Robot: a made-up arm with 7 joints.
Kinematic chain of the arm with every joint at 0, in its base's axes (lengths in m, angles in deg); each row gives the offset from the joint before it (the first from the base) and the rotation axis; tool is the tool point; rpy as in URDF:
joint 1: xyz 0 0 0.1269 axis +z
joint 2: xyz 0 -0.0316 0.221 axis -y
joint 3: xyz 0 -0.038 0.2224 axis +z
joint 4: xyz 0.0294 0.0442 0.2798 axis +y
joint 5: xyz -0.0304 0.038 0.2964 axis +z
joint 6: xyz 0 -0.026 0.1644 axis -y
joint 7: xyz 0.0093 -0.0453 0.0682 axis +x
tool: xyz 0 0 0 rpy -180 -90 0
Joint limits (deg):
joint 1: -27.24..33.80
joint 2: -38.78..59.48
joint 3: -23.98..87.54
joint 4: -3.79..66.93
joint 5: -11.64..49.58
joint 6: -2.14..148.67
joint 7: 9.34..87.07
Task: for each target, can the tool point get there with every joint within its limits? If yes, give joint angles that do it. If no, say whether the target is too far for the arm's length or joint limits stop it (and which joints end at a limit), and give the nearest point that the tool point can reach.
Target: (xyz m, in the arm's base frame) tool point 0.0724 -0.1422 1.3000
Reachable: yes | joints -8.20 14.98 -10.49 46.93 10.68 66.96 69.95
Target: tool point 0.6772 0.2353 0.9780
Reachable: yes | joints 18.56 -30.15 15.74 42.16 23.17 73.70 81.08
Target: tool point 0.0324 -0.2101 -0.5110
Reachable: no: joint limits stop it (at a limit: joint 1, joint 2, joint 4, joint 5, joint 6) | nearest point 0.6711 -0.5186 0.5505 | short by 1.277 m
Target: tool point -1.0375 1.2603 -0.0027
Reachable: no: too far | nearest point -0.5114 0.6212 0.7296 | short by 1.105 m
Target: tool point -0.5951 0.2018 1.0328
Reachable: yes | joints -18.82 50.62 32.63 20.51 37.89 121.80 78.91
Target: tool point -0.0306 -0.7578 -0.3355
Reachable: no: joint limits stop it (at a limit: joint 1, joint 2, joint 3, joint 4, joint 5, joint 6) | nearest point 0.6147 -0.5899 0.5646 | short by 1.120 m
